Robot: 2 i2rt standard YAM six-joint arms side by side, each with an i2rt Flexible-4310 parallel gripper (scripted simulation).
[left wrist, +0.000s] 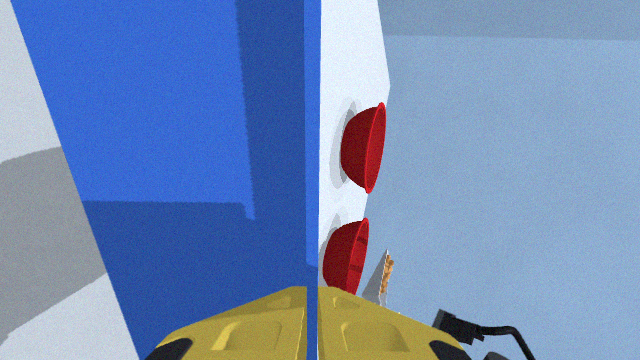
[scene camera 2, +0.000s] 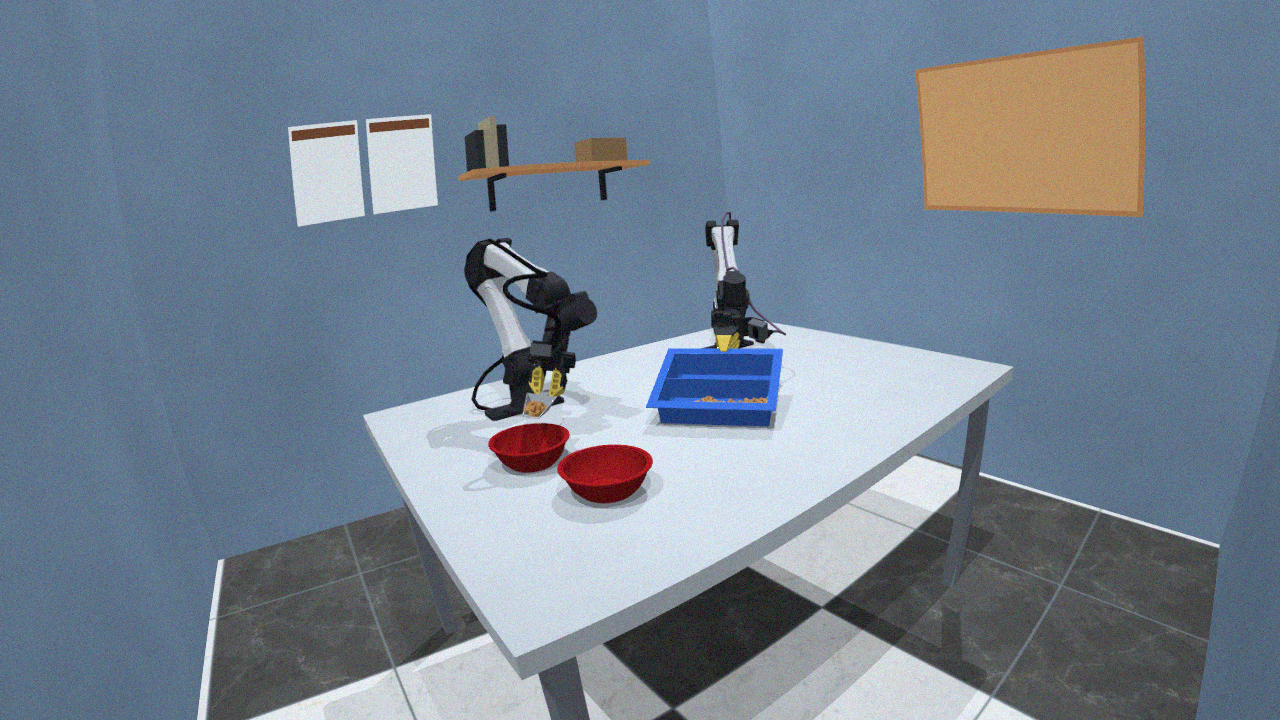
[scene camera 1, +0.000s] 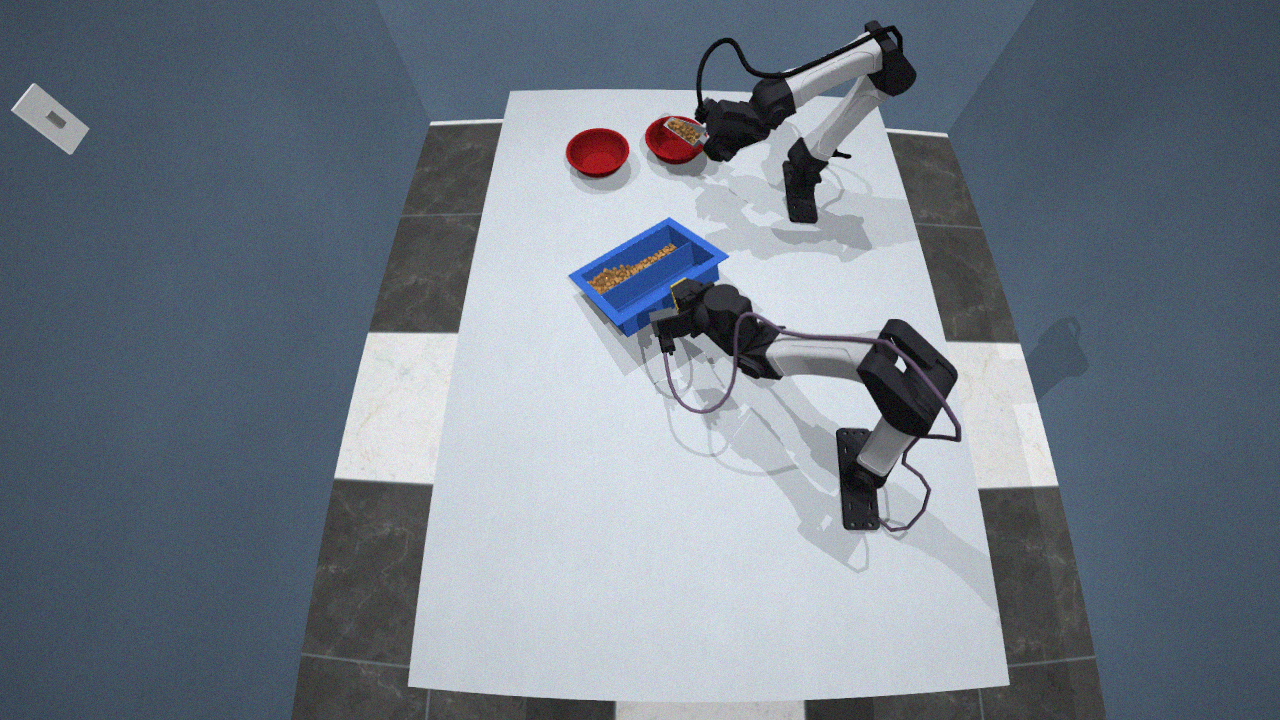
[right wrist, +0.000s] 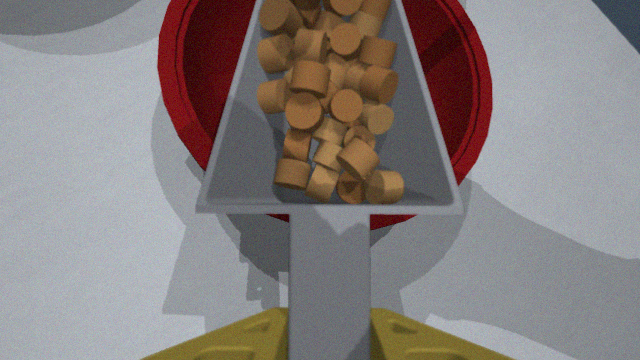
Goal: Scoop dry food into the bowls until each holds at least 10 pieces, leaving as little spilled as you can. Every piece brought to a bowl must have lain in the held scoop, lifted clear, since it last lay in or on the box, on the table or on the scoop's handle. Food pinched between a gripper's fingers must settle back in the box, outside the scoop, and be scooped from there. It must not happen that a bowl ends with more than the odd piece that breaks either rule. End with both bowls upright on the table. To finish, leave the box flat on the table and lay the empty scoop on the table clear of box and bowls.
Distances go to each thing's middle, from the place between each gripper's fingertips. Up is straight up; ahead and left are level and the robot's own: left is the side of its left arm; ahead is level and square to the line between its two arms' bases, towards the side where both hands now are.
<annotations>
I see the blue box (scene camera 2: 687,374) 50 mm ahead of my left hand (scene camera 1: 672,286), 70 mm to the right of it and 50 mm below it. From my left hand the other things lie so: grey scoop (right wrist: 329,244) (80 mm behind, 440 mm to the right, 30 mm below).
I see my right gripper 3 cm short of the grey scoop and 3 cm to the left of it. Round my right hand: blue box (17 cm ahead, 34 cm to the left, 3 cm below).
</annotations>
